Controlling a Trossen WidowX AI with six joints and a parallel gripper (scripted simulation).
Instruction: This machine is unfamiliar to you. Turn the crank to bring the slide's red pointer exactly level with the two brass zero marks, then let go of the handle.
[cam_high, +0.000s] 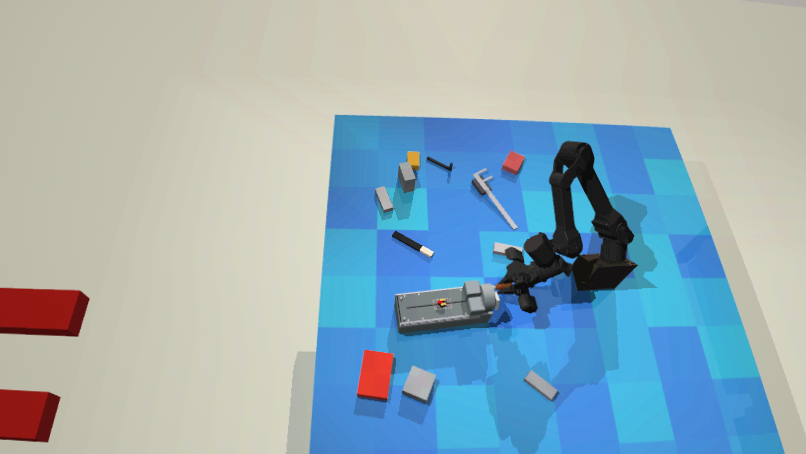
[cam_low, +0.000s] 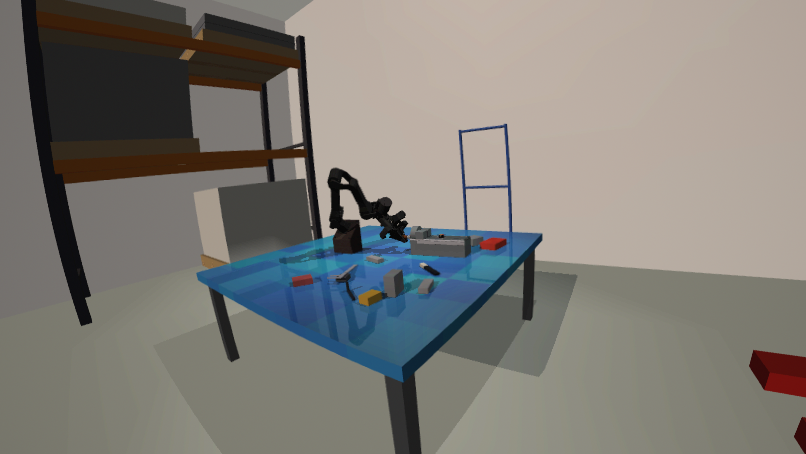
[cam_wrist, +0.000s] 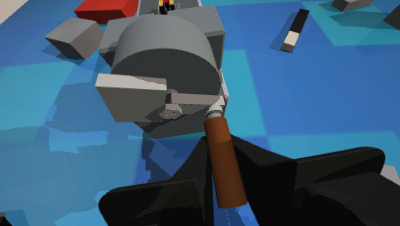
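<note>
Right now my gripper tip is 17 cm short of the red pointer, 4 cm to the right of it and 3 cm below it. Round my gripper tip: red block: 50 cm to the right, 15 cm behind, 4 cm below; then brown crank handle: 2 cm behind, 2 cm above; then black key: 49 cm to the right, 9 cm ahead, 4 cm below.
</note>
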